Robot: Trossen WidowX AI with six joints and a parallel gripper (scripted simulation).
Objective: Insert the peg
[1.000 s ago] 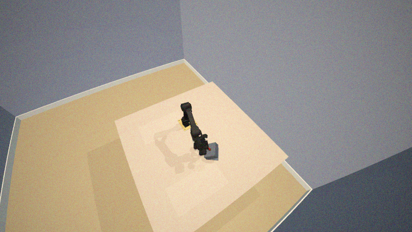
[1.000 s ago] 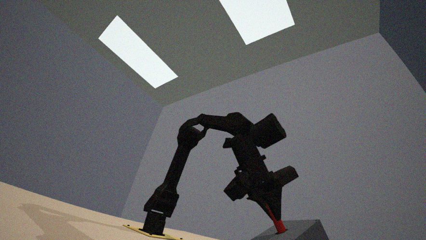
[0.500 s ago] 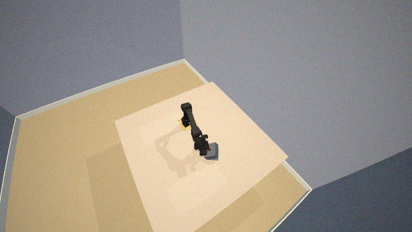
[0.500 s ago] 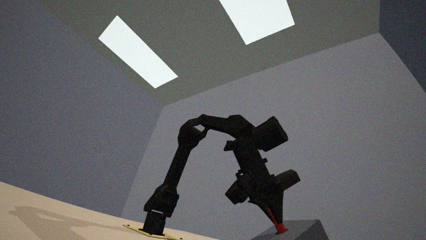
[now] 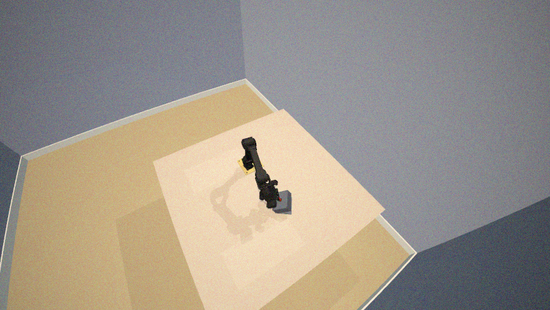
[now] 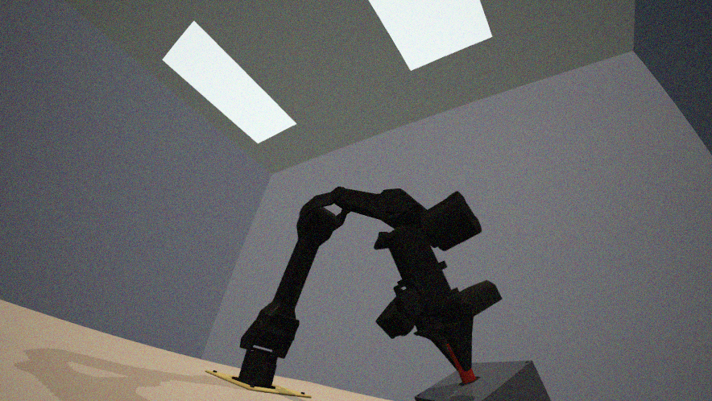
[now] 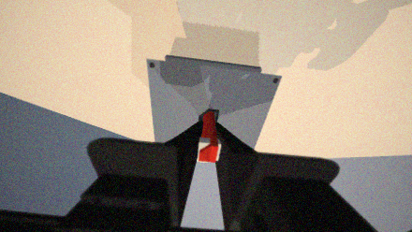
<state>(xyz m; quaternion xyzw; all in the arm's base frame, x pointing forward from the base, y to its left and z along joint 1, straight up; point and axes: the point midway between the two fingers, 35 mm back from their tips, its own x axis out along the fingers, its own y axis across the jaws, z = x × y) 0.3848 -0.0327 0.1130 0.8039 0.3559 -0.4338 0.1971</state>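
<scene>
Now: the red square peg 1 cm to the right of my gripper tip, 1 cm behind it and 1 cm above it. From my gripper tip the other things lie so: grey sloped panel 4 cm below, 2 cm to the left, 2 cm ahead.
</scene>
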